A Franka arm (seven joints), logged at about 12 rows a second.
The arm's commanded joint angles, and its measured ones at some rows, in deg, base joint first. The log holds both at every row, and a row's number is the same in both.
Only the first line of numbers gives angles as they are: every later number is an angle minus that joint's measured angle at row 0.
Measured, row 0: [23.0, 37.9, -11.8, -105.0, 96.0, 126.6, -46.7]
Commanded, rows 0 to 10: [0.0, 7.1, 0.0, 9.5, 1.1, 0.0, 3.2]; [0.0, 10.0, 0.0, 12.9, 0.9, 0.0, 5.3]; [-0.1, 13.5, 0.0, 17.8, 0.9, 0.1, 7.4]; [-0.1, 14.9, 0.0, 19.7, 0.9, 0.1, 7.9]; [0.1, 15.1, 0.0, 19.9, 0.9, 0.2, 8.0]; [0.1, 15.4, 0.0, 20.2, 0.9, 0.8, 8.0]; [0.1, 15.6, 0.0, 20.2, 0.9, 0.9, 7.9]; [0.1, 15.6, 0.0, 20.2, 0.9, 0.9, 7.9]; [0.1, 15.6, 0.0, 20.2, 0.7, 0.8, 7.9]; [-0.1, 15.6, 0.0, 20.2, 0.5, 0.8, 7.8]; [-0.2, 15.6, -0.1, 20.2, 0.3, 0.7, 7.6]
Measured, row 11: [0.0, 15.0, 0.0, 18.8, 0.0, 0.5, 6.9]
